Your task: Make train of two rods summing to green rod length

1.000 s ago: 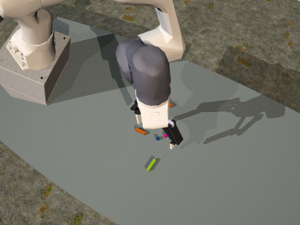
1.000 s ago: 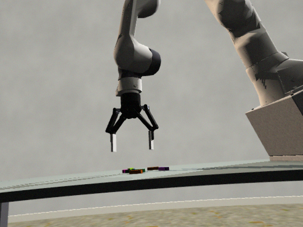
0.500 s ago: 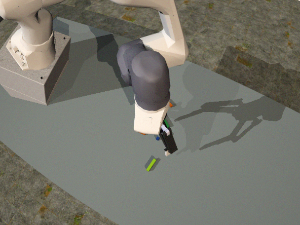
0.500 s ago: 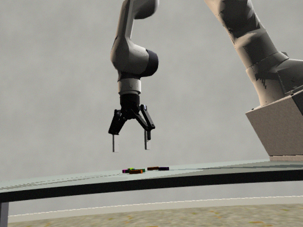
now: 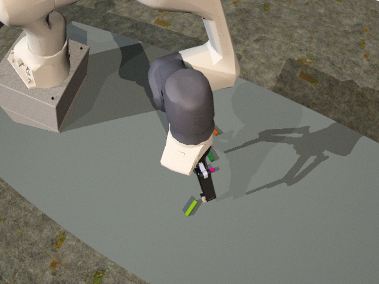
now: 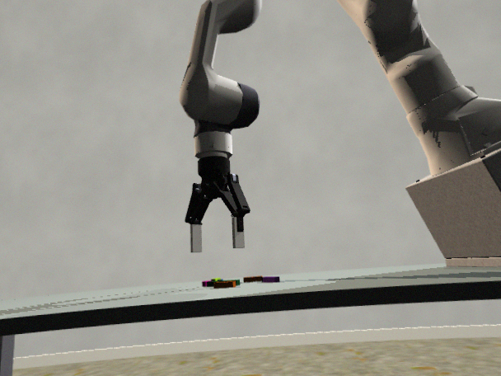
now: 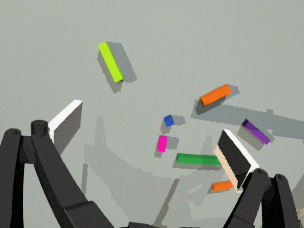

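My hand is 8 cm above the magenta rod, 6 cm to the right of it and 1 cm short of it. Round my hand: lime rod: 8 cm below, 7 cm to the right, 2 cm ahead; then blue rod: 8 cm below, 3 cm to the left, 1 cm behind; then green rod: 11 cm to the left, 8 cm below, 4 cm behind.
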